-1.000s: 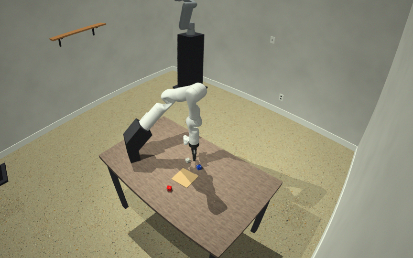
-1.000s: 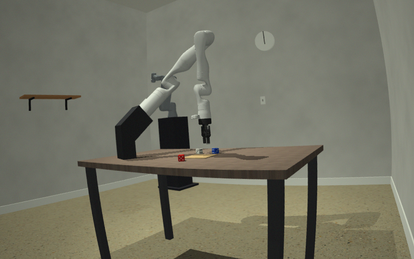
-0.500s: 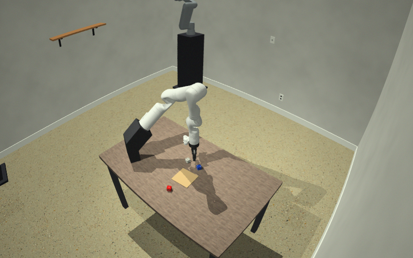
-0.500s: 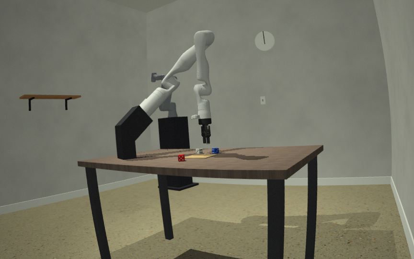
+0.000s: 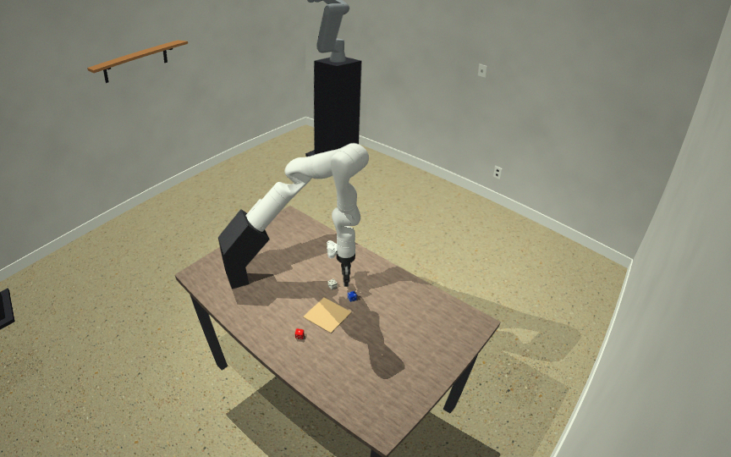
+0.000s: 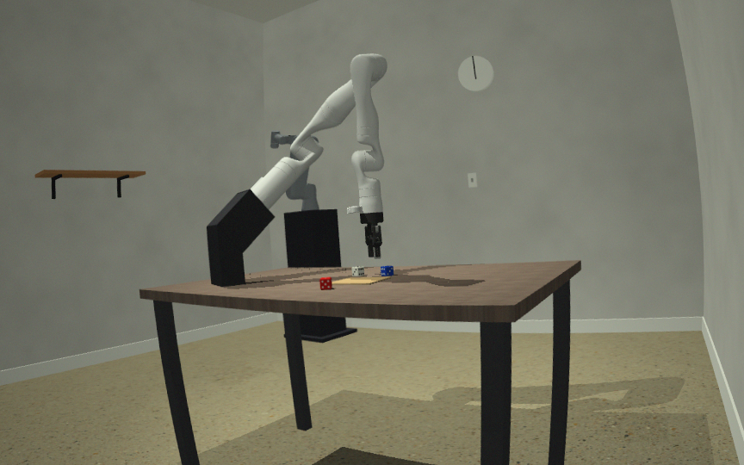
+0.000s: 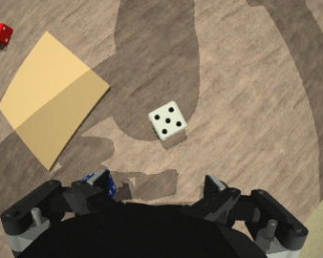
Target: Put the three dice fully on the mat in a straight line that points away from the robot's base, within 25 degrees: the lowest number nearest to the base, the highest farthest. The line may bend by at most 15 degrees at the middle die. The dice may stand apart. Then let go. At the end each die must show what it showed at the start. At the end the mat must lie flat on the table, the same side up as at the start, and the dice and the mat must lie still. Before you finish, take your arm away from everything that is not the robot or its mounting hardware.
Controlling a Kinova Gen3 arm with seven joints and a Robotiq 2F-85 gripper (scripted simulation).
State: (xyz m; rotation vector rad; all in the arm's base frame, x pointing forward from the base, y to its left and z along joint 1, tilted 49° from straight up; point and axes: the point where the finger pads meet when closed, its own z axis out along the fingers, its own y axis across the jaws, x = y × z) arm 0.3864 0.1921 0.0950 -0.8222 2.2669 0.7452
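My gripper is now 70 mm short of the blue die, 50 mm above it and 30 mm to the left of it. Round my hand: tan mat (170 mm to the right, 60 mm below, 60 mm ahead); red die (320 mm to the right, 70 mm ahead, 50 mm below); white die (50 mm below, 40 mm to the right, 40 mm behind).
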